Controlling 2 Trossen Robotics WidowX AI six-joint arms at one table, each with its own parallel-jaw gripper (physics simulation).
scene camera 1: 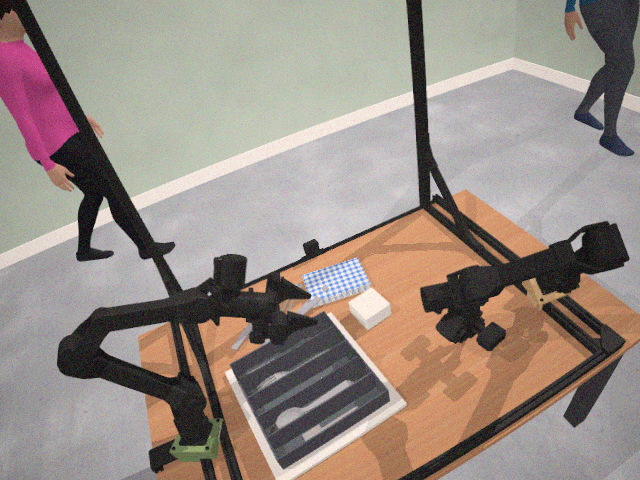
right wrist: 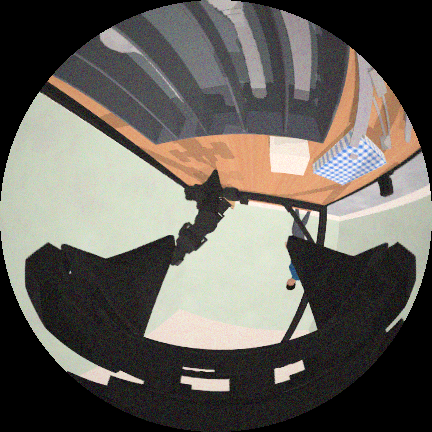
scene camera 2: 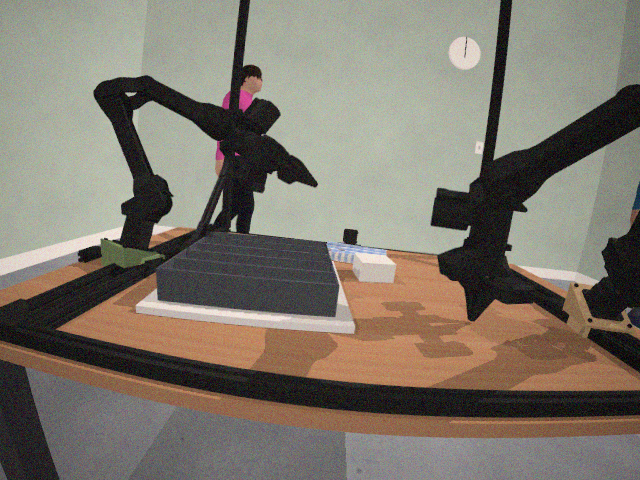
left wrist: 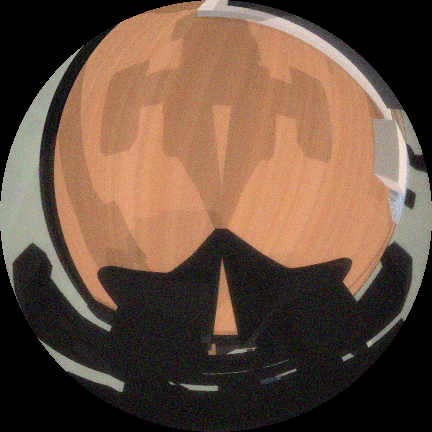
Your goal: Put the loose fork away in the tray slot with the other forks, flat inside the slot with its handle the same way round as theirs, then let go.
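Note:
The dark slotted tray (scene camera 1: 319, 377) (scene camera 2: 248, 295) stands at the left. A fork (scene camera 1: 271, 380) (right wrist: 248, 47) lies in one slot, its tines toward the left end in scene camera 1. Loose cutlery (scene camera 1: 241, 336) (right wrist: 361, 95) lies behind the tray, partly over the cloth; I cannot tell which piece is the loose fork. My right gripper (scene camera 1: 312, 308) (scene camera 2: 316, 183) (right wrist: 232, 241) is open and empty, above the tray's back edge. My left gripper (scene camera 2: 471, 317) (left wrist: 220, 233) (right wrist: 215, 169) is shut and empty, pointing down above the table right of the tray.
A white block (scene camera 1: 369, 308) (scene camera 2: 373, 267) (right wrist: 289, 155) stands behind the tray's right corner. A blue checked cloth (scene camera 1: 338, 277) (right wrist: 352, 162) lies beyond it. The tray rests on a white board (scene camera 1: 395, 404) (scene camera 2: 248, 321). Black frame rails edge the table.

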